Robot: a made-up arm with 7 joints. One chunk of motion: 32 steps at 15 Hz.
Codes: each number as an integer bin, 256 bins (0 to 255) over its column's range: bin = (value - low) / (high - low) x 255, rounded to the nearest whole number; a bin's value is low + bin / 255 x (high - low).
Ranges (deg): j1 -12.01..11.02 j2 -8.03..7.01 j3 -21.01..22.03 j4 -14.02..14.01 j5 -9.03..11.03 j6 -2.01..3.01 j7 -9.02..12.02
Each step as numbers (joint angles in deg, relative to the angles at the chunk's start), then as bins.
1 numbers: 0.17 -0.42 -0.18 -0.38 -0.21 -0.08 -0.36
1 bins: 135 129 123 124 112 98 105
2 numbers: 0.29 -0.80 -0.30 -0.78 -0.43 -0.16 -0.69
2 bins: 136 123 123 120 109 94 101
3 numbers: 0.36 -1.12 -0.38 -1.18 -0.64 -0.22 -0.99
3 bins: 137 117 122 117 107 91 97
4 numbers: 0.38 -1.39 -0.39 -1.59 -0.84 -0.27 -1.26
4 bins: 137 113 122 113 104 88 94
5 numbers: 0.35 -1.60 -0.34 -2.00 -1.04 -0.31 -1.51
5 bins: 137 109 122 109 102 86 91
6 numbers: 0.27 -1.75 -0.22 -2.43 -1.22 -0.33 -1.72
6 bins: 136 106 123 105 99 85 88
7 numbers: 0.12 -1.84 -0.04 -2.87 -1.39 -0.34 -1.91
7 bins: 134 105 124 101 97 85 86
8 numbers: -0.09 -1.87 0.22 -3.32 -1.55 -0.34 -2.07
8 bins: 132 104 126 97 95 85 84
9 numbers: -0.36 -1.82 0.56 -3.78 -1.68 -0.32 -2.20
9 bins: 129 105 128 93 93 86 83
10 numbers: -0.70 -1.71 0.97 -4.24 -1.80 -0.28 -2.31
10 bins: 125 107 130 89 92 88 81
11 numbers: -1.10 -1.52 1.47 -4.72 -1.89 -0.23 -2.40
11 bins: 121 110 133 85 91 90 80
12 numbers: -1.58 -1.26 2.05 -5.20 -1.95 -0.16 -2.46
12 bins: 115 115 137 80 90 94 80
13 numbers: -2.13 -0.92 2.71 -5.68 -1.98 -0.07 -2.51
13 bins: 109 121 141 76 90 99 79
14 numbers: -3.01 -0.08 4.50 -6.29 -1.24 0.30 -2.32
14 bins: 100 135 151 70 99 117 81
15 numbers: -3.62 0.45 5.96 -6.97 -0.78 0.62 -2.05
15 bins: 93 144 160 64 105 134 84
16 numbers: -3.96 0.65 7.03 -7.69 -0.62 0.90 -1.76
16 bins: 89 147 166 58 107 148 88
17 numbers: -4.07 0.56 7.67 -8.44 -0.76 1.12 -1.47
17 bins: 88 146 170 51 105 159 92
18 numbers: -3.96 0.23 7.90 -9.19 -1.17 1.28 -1.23
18 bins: 89 140 171 44 100 167 94
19 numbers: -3.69 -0.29 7.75 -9.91 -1.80 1.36 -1.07
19 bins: 92 131 170 37 92 171 96
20 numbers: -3.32 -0.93 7.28 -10.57 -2.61 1.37 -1.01
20 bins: 96 120 168 31 82 172 97
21 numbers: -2.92 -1.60 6.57 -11.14 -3.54 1.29 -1.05
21 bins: 101 109 163 26 70 168 97
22 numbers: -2.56 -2.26 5.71 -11.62 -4.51 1.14 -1.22
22 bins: 105 98 158 22 57 160 95
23 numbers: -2.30 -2.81 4.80 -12.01 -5.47 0.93 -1.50
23 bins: 108 89 153 18 45 149 91
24 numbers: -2.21 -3.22 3.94 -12.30 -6.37 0.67 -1.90
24 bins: 109 82 148 16 34 136 86
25 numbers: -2.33 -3.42 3.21 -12.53 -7.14 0.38 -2.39
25 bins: 107 78 143 14 24 121 80
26 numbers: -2.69 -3.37 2.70 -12.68 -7.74 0.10 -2.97
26 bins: 103 79 140 12 16 107 73
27 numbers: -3.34 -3.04 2.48 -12.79 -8.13 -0.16 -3.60
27 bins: 96 85 139 11 11 94 66
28 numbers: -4.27 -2.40 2.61 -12.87 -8.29 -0.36 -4.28
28 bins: 86 95 140 10 9 84 57
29 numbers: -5.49 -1.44 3.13 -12.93 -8.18 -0.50 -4.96
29 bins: 72 112 143 10 11 77 49
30 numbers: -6.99 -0.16 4.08 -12.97 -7.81 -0.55 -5.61
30 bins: 56 133 149 10 16 74 41
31 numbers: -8.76 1.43 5.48 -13.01 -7.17 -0.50 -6.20
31 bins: 36 160 157 9 24 77 34
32 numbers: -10.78 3.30 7.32 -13.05 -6.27 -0.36 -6.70
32 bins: 14 192 168 9 35 84 28
